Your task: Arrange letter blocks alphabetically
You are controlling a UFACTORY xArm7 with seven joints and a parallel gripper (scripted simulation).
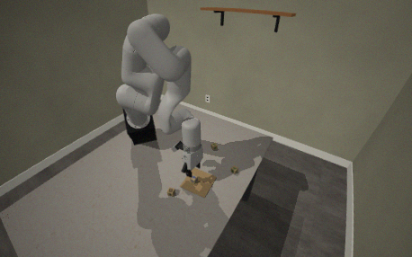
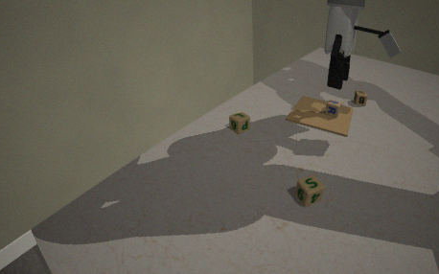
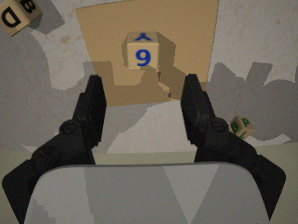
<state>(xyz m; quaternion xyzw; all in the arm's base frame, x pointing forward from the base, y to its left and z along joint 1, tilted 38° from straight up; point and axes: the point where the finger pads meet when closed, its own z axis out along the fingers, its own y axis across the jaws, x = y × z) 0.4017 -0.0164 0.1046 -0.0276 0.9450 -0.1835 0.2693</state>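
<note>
Right now my hand is 20 mm short of the tan mat, 10 mm to the right of it and 90 mm above it. Round my hand: wooden block: 30 mm behind, 270 mm to the left, 80 mm below.
</note>
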